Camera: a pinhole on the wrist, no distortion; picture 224 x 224 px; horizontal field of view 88.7 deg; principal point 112.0 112.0 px. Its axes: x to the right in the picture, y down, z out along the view. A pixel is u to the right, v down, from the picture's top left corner.
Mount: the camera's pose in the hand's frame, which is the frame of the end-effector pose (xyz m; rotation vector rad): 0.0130 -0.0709 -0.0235 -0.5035 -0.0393 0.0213
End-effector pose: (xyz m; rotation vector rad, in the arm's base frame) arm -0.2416 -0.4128 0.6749 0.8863 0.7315 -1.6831
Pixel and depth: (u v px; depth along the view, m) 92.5 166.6 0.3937
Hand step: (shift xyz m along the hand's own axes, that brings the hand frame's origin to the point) -0.0728 0.2811 0.2283
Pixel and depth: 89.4 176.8 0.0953
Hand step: -0.0104 0.0217 0.0333
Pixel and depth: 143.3 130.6 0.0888
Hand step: 0.0333 -0.0148 0.0480
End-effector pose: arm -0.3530 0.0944 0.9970 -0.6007 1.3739 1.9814
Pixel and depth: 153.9 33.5 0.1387
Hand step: 0.0587 -0.0858 0.1454
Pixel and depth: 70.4 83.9 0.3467
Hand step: -0.1267 0.0179 0.3169
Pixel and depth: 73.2 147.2 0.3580
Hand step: -0.1247 0.1943 0.2328
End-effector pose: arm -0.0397 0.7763 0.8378 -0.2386 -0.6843 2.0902
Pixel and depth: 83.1 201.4 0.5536
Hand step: -0.1549 0.5700 0.2479
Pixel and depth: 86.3 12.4 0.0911
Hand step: -0.0105 -0.0970 0.0938
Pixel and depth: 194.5 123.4 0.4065
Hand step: 0.2876 0.1692 0.3222
